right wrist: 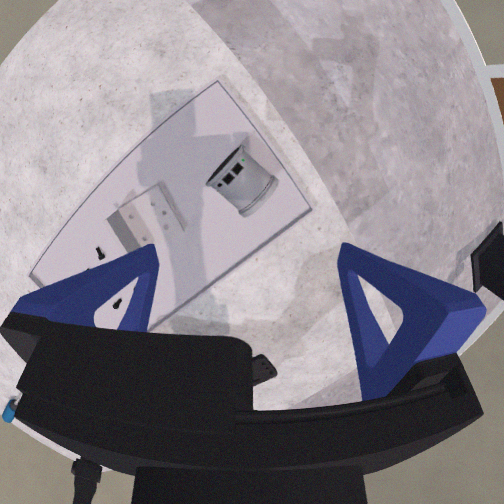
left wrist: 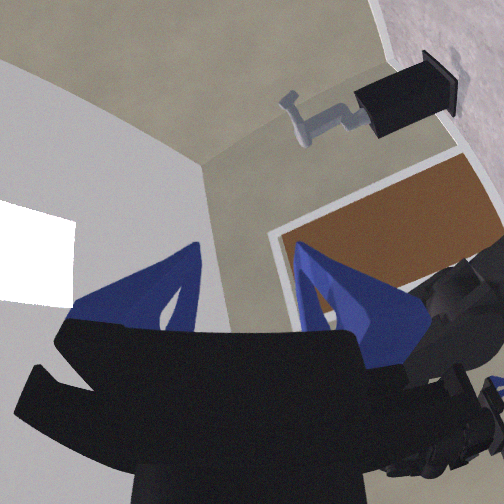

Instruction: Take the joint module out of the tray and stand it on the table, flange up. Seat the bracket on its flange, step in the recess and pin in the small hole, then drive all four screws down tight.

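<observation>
In the right wrist view a pale flat tray point(right wrist: 170, 200) lies on the round grey table. The silver cylindrical joint module point(right wrist: 243, 182) lies on its side in the tray's right part. The grey angled bracket point(right wrist: 145, 217) lies left of it. Two small black screws point(right wrist: 100, 253) point(right wrist: 117, 303) lie at the tray's left end. My right gripper point(right wrist: 247, 265) is open and empty, high above the tray. My left gripper point(left wrist: 247, 260) is open and empty, tilted up toward the room walls, away from the table.
The left wrist view shows walls, a brown framed panel point(left wrist: 400, 225), a black box on a grey wall mount point(left wrist: 407, 100), the table edge point(left wrist: 450, 40) at top right, and the other arm's dark body point(left wrist: 460, 320) at right.
</observation>
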